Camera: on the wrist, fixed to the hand. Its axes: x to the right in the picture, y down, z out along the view.
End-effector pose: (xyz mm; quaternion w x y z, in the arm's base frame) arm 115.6 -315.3 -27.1 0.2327 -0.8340 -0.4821 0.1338
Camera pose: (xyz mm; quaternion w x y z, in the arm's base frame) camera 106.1 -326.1 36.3 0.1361 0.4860 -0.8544 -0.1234
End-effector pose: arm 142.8 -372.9 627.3 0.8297 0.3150 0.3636 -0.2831
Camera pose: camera 87.7 -353.6 598.7 0.2453 0.3377 -0.2269 0.8799
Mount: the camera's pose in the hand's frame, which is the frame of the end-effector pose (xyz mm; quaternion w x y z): -14.0 -35.2 -52.8 0.0217 0.0528 -0.0953 -0.9938
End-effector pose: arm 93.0 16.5 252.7 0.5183 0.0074 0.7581 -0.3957
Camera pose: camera 43.5 30.0 292.5 0.3101 0.7636 0.0465 0.5644
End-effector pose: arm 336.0 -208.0 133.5 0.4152 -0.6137 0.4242 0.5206
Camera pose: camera 383.3 -246.6 155.7 0.5992 -0.3634 -0.6128 -0.3652
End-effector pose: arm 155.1 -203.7 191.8 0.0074 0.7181 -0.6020 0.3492
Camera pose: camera 159.3 -159.2 239.0 0.2519 0.6475 0.7183 -0.0364
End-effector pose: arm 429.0 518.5 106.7 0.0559 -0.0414 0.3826 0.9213
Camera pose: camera 449.4 504.7 46.6 0.9555 -0.2904 0.0105 -0.0518
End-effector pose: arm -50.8 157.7 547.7 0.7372 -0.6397 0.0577 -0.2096
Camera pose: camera -90.4 111.2 570.0 0.1530 0.0523 0.7158 0.6793
